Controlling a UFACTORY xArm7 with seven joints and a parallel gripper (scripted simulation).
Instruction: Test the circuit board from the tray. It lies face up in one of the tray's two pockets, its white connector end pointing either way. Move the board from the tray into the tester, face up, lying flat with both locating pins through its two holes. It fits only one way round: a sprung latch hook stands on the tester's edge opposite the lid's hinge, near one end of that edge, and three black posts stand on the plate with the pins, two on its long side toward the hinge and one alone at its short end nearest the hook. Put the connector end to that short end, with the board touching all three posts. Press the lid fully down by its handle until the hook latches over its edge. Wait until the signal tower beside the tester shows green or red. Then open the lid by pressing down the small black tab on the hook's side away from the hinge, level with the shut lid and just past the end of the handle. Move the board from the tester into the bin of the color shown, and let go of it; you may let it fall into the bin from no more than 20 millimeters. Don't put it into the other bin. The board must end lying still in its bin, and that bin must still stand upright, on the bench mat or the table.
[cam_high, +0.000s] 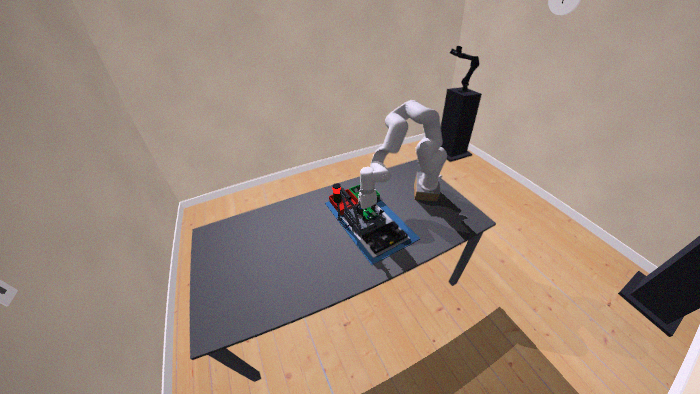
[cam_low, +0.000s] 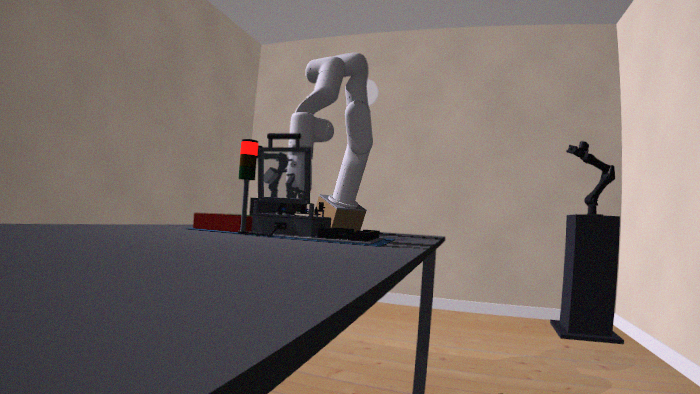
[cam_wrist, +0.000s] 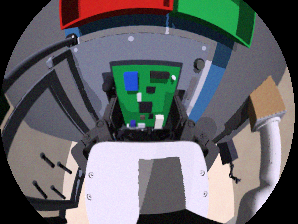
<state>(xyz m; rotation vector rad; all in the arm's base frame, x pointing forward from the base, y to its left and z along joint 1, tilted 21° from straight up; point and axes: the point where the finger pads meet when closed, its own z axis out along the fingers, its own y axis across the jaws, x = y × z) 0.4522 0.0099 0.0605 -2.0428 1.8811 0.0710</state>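
My hand is 1 cm above the green circuit board. From my hand the other things lie so: red bin (7 cm ahead, 19 cm to the right, 7 cm below); tester plate (1 cm to the left, 1 cm below); clear lid (12 cm ahead, 1 cm to the left, 10 cm above).
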